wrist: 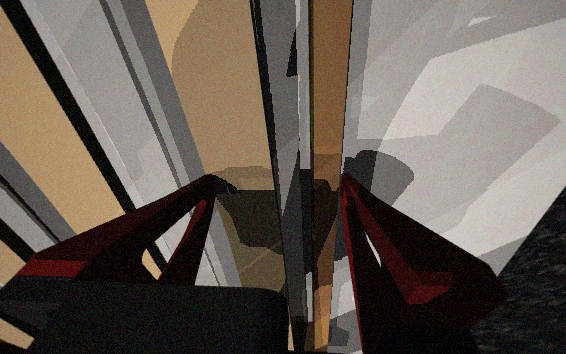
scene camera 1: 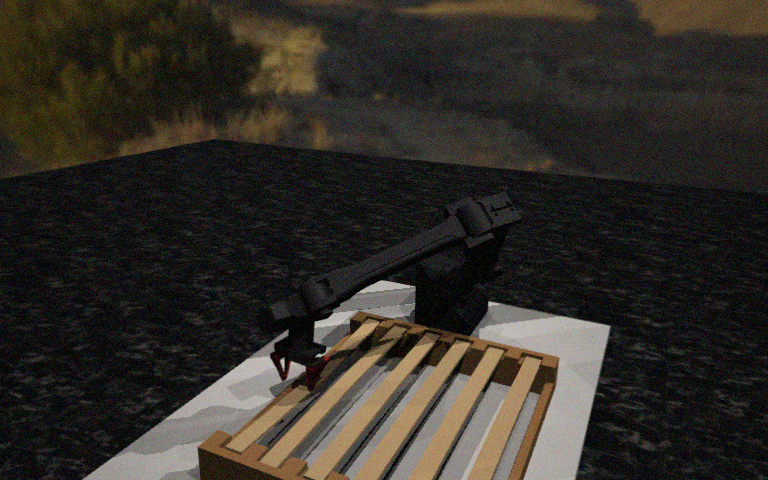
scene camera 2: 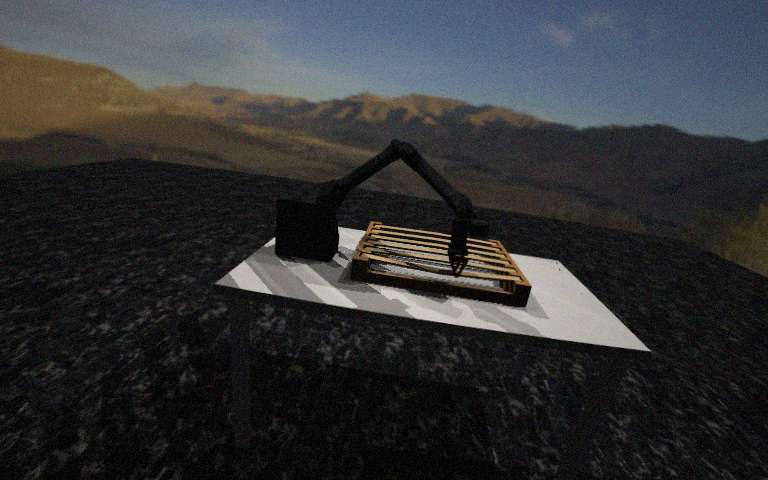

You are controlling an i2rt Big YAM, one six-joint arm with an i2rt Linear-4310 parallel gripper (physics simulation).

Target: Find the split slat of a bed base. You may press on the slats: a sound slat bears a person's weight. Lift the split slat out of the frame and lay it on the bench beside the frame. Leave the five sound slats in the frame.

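The bed-base frame [scene camera 1: 212, 455] [scene camera 2: 430, 290] [wrist: 331, 75] holds several pale wooden slats, all seated across it. The outermost slat [scene camera 1: 269, 418] [scene camera 2: 390, 260] [wrist: 227, 100] lies beside the long outer rail; its middle is shaded and looks uneven in scene camera 2. I cannot tell for sure that it is split. My gripper [scene camera 1: 297, 383] [scene camera 2: 457, 273] [wrist: 276, 182] is open and empty, pointing down over this slat's middle. In the wrist view one fingertip is at the slat's inner edge, the other just outside the rail. The tips' exact height is hard to tell.
The white bench [scene camera 1: 577, 384] [scene camera 2: 589, 322] [wrist: 510, 75] extends around the frame. The neighbouring slat [wrist: 45, 135] runs inward of the inner finger, with a gap between. The arm's dark base [scene camera 1: 450, 300] [scene camera 2: 305, 229] stands beyond one end of the frame. The bench edge shows at right in the wrist view.
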